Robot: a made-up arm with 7 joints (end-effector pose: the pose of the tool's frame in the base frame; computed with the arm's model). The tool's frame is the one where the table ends. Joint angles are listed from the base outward.
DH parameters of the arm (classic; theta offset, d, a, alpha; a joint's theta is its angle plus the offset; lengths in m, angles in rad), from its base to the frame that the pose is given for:
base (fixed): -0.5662 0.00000 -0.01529 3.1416
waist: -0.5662 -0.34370 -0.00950 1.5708
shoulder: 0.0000 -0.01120 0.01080 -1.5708
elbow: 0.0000 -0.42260 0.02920 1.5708
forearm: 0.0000 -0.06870 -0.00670 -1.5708
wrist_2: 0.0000 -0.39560 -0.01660 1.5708
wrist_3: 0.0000 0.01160 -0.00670 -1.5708
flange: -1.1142 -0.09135 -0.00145 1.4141
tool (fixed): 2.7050 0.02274 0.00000 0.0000
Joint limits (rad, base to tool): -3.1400..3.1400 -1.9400..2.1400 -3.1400..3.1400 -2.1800..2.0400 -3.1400..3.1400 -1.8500..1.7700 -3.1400..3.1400
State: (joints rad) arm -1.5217 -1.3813 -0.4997 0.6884 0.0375 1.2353 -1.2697
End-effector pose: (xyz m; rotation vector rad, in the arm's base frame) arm -0.1355 -0.6483 0.8318 0.8501 0.5694 0.2123
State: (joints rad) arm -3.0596 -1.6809 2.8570 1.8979 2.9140 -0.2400 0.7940
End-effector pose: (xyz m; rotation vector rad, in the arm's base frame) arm 0.1693 0.0501 -0.1378 0.5575 -1.4343 1.2174
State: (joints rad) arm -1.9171 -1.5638 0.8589 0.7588 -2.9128 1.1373 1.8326
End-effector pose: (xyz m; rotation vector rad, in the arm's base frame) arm 0.5072 -0.6481 0.4714 -2.8353 -0.5189 0.1376
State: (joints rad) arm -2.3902 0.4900 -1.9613 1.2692 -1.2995 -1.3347 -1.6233
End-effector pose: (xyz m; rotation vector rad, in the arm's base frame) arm -0.5045 -0.1206 0.8361 -2.3892 1.9447 -0.4184
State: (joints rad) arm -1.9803 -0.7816 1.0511 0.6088 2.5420 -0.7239 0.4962
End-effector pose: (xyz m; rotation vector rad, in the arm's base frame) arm 0.4677 -0.2465 0.9761 0.2200 2.7073 0.8966
